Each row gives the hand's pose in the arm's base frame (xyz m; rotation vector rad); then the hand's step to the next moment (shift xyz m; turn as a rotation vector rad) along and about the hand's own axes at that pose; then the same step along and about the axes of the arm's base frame.
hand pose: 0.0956 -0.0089 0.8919 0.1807 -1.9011 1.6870
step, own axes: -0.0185 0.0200 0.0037 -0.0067 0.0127 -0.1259
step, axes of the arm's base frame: 0.0046 -0.0048 -0.0267 0.0413 0.1193 -0.0109
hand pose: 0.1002 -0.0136 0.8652 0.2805 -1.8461 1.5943
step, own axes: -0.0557 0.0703 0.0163 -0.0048 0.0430 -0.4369
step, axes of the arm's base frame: -0.0035 -0.0136 -0.0901 0.1300 0.4185 -0.0258
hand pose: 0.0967 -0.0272 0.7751 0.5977 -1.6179 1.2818
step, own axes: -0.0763 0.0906 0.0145 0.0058 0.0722 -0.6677
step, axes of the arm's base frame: -0.0475 0.0031 -0.1094 0.1878 0.6441 -0.0307
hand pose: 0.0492 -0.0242 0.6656 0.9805 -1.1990 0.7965
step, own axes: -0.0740 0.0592 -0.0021 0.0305 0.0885 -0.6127
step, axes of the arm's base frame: -0.0676 0.0249 -0.0616 0.1572 0.5995 0.0006
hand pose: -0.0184 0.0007 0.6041 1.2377 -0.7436 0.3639
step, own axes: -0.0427 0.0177 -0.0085 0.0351 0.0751 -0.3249
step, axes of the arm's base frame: -0.0390 0.0194 -0.0177 0.0793 0.3241 0.0335
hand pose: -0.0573 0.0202 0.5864 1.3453 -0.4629 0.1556
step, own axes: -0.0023 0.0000 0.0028 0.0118 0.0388 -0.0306
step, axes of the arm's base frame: -0.0027 -0.0023 -0.0005 0.0034 0.0365 0.0352
